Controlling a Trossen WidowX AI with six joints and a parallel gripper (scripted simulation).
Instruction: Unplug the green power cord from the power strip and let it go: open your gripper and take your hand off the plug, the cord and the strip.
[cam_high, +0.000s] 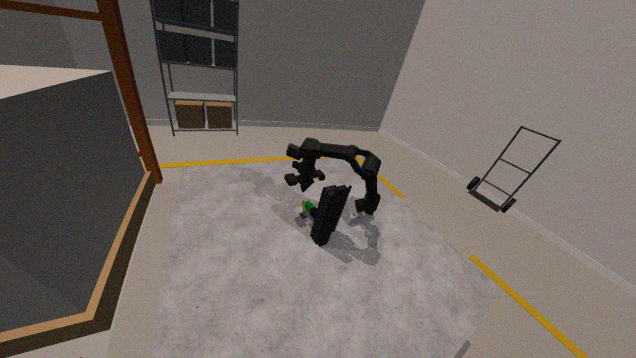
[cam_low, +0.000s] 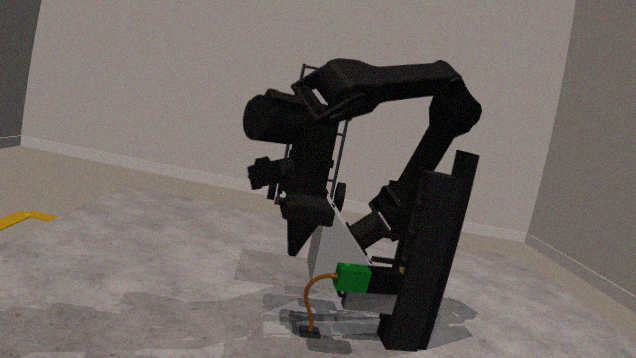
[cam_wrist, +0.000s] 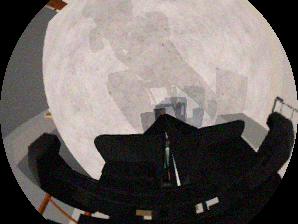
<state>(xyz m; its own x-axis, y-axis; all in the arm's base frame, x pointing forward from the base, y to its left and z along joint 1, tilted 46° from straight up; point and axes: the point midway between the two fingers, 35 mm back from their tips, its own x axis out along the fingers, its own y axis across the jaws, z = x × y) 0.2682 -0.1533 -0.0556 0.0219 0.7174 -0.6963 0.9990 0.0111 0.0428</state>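
Now: gripper tip 110 mm to the right of the green plug and 10 mm above it.
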